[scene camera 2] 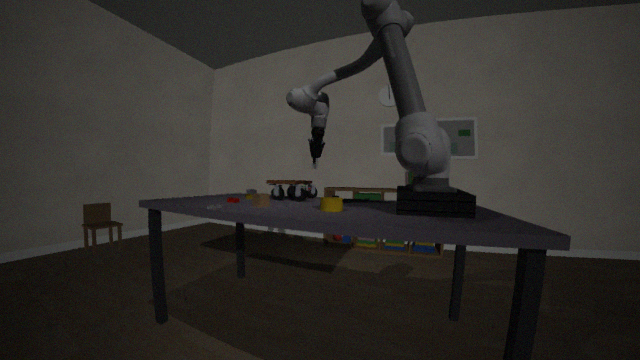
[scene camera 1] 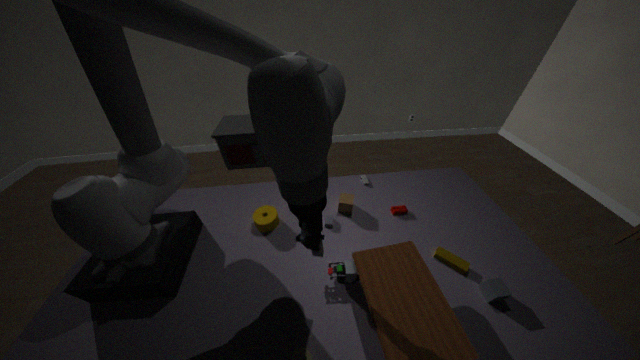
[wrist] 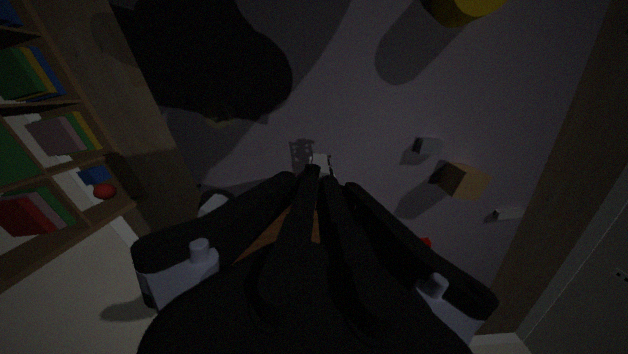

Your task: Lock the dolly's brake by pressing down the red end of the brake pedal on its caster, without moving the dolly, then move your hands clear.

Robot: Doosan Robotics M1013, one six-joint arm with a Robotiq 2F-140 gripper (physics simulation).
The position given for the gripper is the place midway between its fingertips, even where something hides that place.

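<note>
A wooden dolly point(scene camera 2: 298, 192) is visible, and the wrist view shows the dolly point(wrist: 270, 234) too. A tan block point(wrist: 461, 181) is present. Visible as well: the gripper point(scene camera 1: 318, 253), which in the wrist view is the gripper point(wrist: 317, 164).
</note>
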